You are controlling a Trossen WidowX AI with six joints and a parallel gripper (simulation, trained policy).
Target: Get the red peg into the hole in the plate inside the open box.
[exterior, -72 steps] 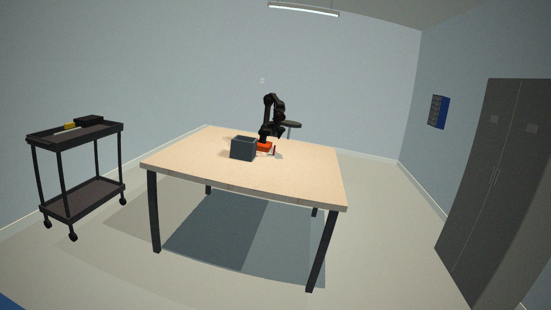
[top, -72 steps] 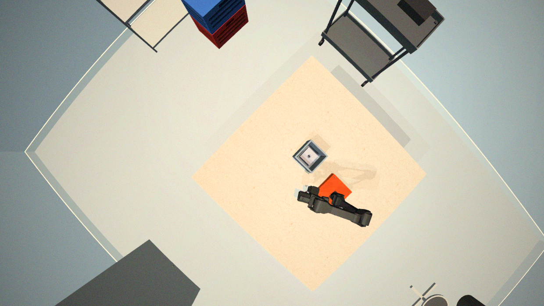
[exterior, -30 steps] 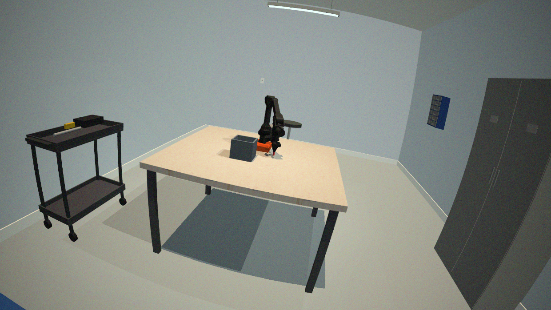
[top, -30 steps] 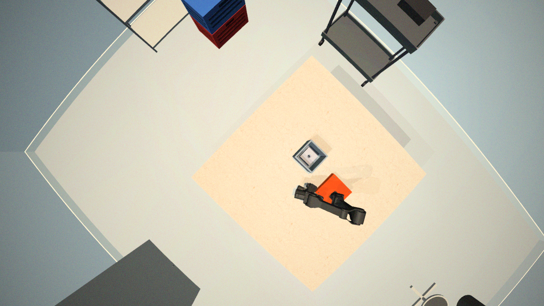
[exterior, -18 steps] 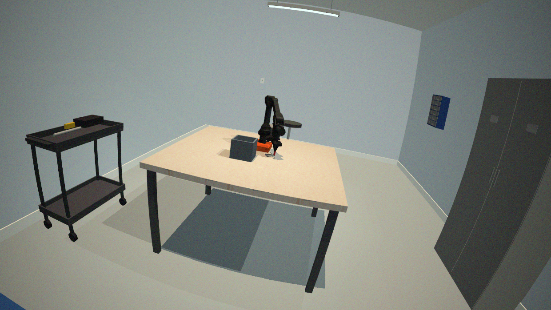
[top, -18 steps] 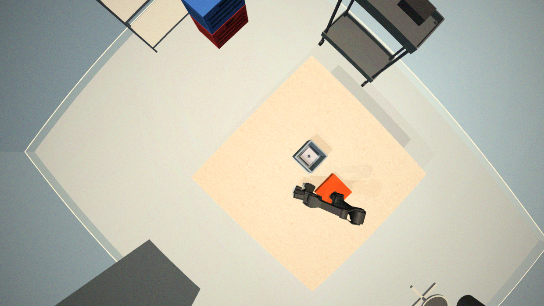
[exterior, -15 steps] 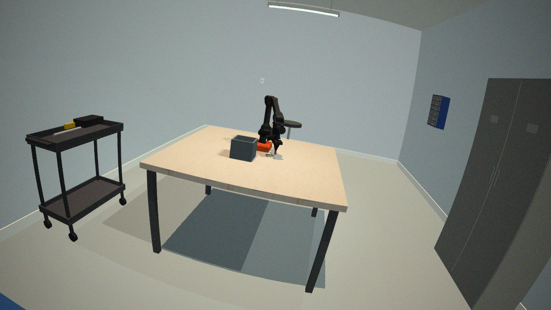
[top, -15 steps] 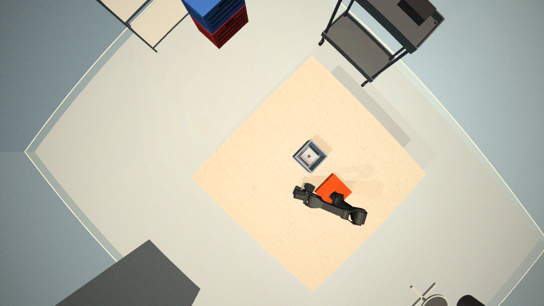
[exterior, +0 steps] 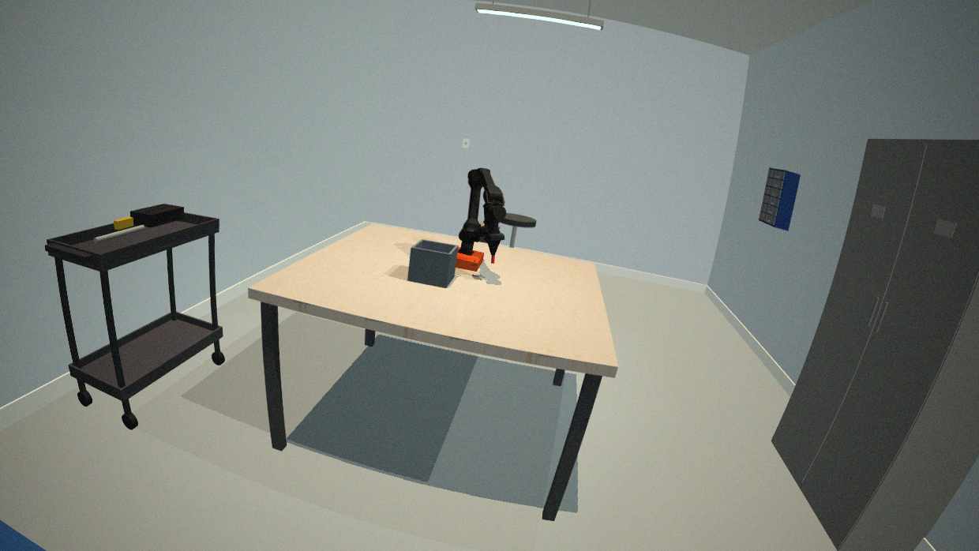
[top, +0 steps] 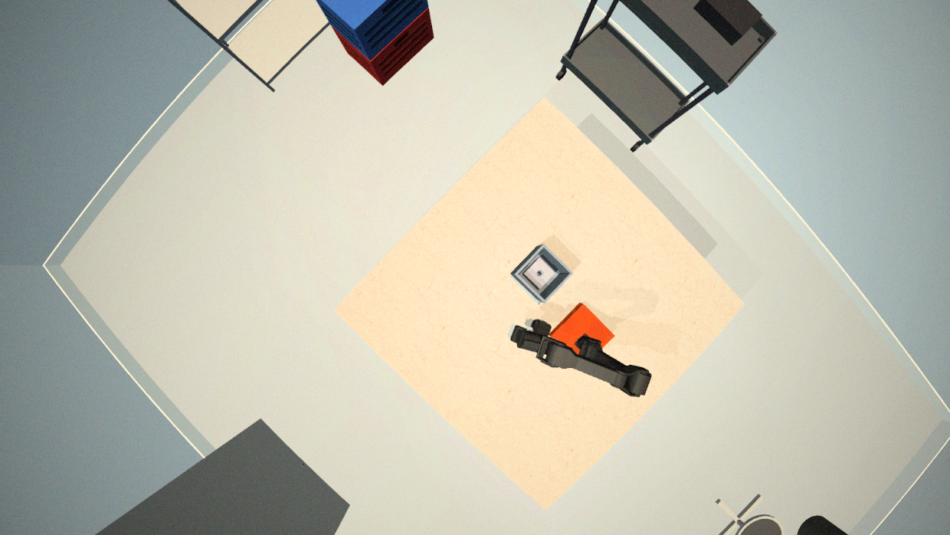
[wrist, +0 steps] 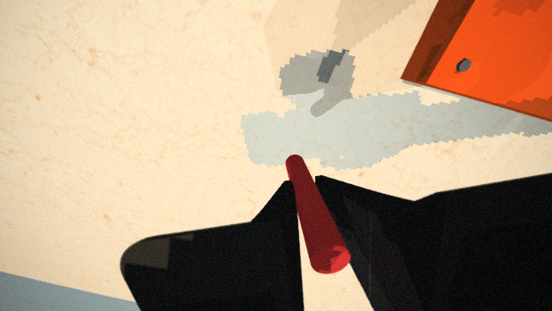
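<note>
My gripper tip is 14 cm short of the pale plate, 22 cm to the left of it and 6 cm above it. Also, from my gripper tip: red peg 1 cm above.
</note>
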